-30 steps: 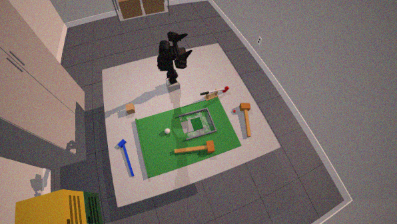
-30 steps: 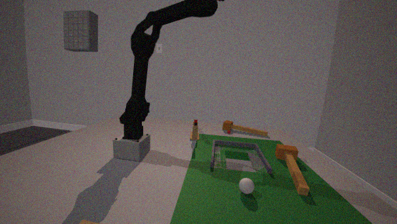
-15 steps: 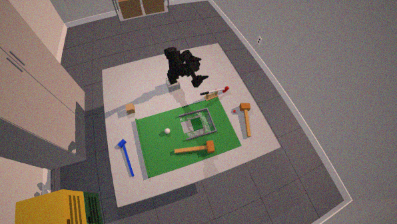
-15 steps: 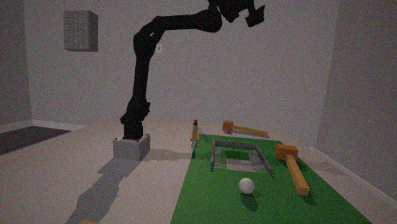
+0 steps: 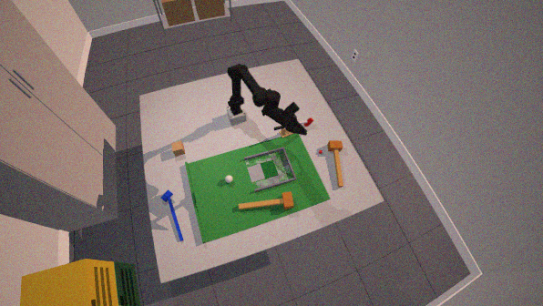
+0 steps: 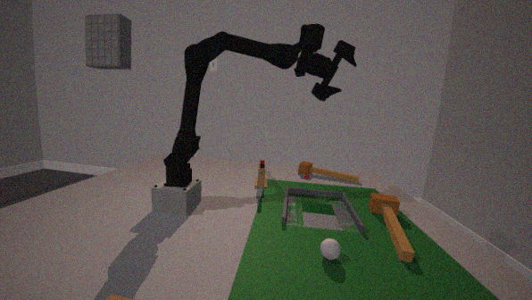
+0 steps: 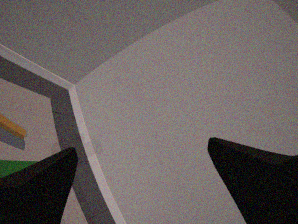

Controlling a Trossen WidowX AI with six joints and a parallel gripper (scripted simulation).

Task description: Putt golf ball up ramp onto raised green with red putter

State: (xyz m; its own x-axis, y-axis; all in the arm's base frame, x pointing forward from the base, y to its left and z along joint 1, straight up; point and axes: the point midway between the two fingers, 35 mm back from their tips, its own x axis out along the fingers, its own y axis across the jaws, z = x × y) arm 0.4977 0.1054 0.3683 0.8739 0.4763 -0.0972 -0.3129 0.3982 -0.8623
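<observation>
My gripper tip is 40 cm above the small wooden fence, 27 cm past it and 13 cm to the right of it. The rest, counted from my gripper tip: wooden block 55 cm to the right, 45 cm behind, 40 cm below; white golf ball 41 cm below, 35 cm to the right, 13 cm behind; blue putter 71 cm to the right, 42 cm below, 8 cm behind.
</observation>
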